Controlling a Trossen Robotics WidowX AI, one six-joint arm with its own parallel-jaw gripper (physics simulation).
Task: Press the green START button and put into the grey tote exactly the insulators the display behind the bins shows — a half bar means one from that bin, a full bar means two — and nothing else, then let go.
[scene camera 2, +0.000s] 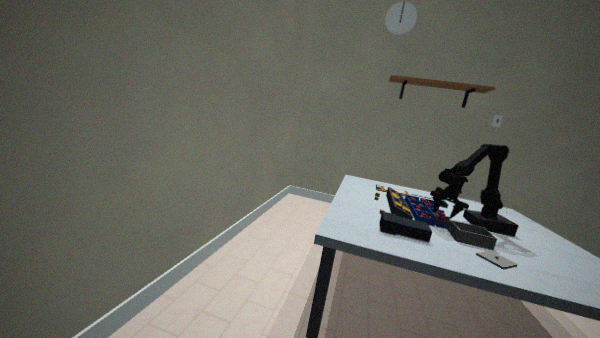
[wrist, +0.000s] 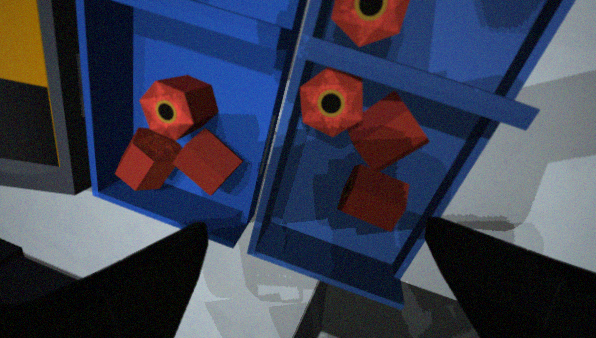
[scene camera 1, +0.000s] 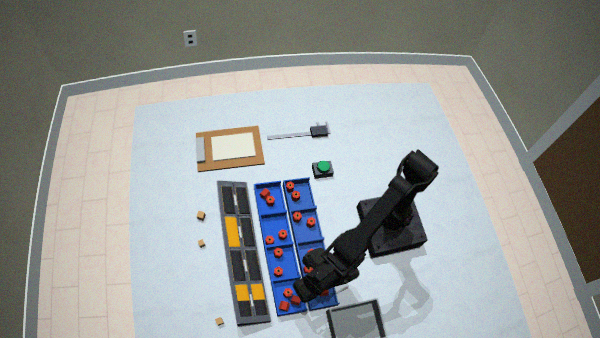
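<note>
My gripper [scene camera 1: 306, 289] [scene camera 2: 446, 211] [wrist: 317, 230] is open and empty, over the tote-side end of the right bin column. In the wrist view the right end bin [wrist: 325, 267] holds one upright red insulator [wrist: 331, 102] and two lying ones [wrist: 389, 131] [wrist: 376, 197]. The left end bin [wrist: 150, 215] holds three insulators. The display [scene camera 1: 252, 320] shows a full amber bar [scene camera 1: 232, 231] in the second row's left cell and half bars [scene camera 1: 242, 292] [scene camera 1: 257, 291] in both fourth-row cells. The grey tote [scene camera 1: 379, 317] [scene camera 2: 472, 235] is partly cut off in scene camera 1. The green button [scene camera 1: 324, 166] stands beyond the bins.
A clipboard [scene camera 1: 257, 145] and a caliper-like tool [scene camera 1: 319, 131] lie beyond the bins. Small wooden cubes [scene camera 1: 200, 215] [scene camera 1: 201, 243] [scene camera 1: 219, 321] lie left of the display. A long black box [scene camera 2: 405, 227] and a flat light plate [scene camera 2: 496, 259] lie near the table edge.
</note>
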